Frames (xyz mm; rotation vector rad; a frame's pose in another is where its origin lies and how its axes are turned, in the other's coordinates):
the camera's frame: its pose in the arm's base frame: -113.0 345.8 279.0 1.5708 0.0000 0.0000
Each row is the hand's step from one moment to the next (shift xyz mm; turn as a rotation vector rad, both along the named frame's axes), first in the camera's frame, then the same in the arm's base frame.
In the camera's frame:
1: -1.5 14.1 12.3 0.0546 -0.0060 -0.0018
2: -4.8 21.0 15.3 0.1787 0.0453 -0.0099
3: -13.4 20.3 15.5 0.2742 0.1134 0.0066
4: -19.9 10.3 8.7 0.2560 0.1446 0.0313
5: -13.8 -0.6 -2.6 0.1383 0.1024 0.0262
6: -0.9 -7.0 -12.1 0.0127 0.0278 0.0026
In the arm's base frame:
1: -1.5 -12.3 14.1 0.0546 0.0018 -0.0060
2: -4.8 -15.3 21.0 0.1787 0.0099 0.0453
3: -13.4 -15.5 20.3 0.2742 -0.0066 0.1134
4: -19.9 -8.7 10.3 0.2560 -0.0313 0.1446
5: -13.8 2.6 -0.6 0.1383 -0.0262 0.1024
6: -0.9 12.1 -7.0 0.0127 -0.0026 0.0278

